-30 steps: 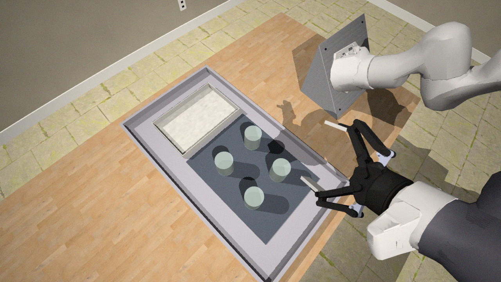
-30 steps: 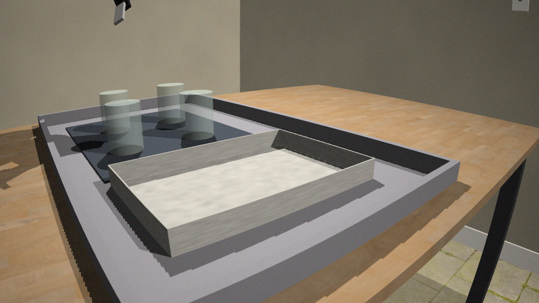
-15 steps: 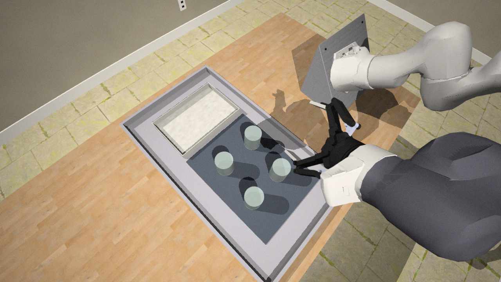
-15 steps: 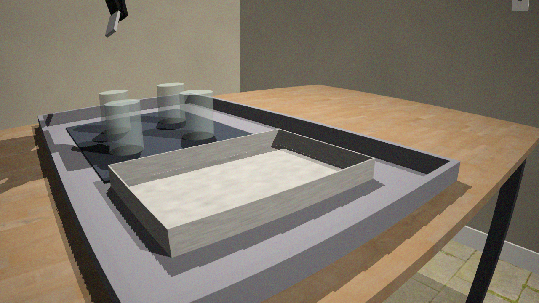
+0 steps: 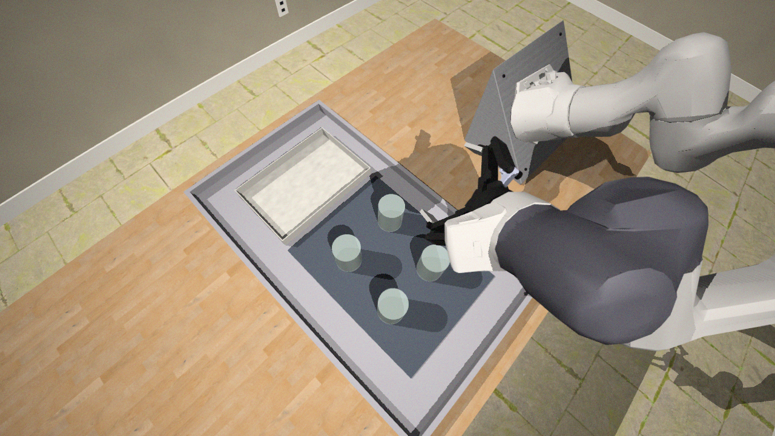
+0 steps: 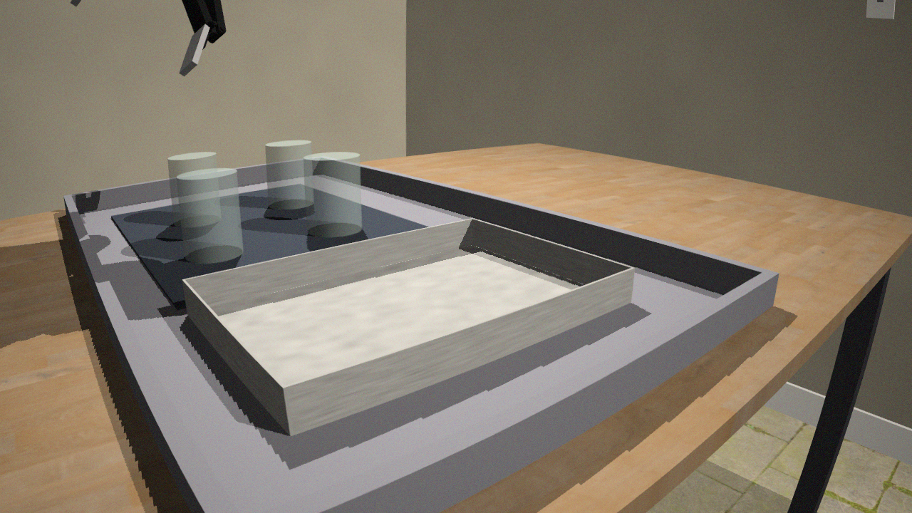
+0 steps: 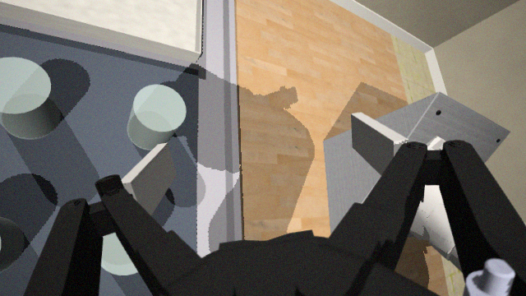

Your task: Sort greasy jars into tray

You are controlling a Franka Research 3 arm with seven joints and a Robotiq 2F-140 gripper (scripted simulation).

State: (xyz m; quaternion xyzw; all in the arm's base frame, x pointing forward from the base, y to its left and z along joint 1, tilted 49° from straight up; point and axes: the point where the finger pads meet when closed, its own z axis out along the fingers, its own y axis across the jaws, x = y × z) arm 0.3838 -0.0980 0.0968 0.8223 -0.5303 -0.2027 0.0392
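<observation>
Now: hand 24 cm above the steel table top, 14 cm short of it and 12 cm to the left of it. Also, from my hand: dark drying mat (24 cm below, 13 cm ahead, 1 cm to the right); tray (33 cm to the right, 24 cm below, 12 cm ahead).
</observation>
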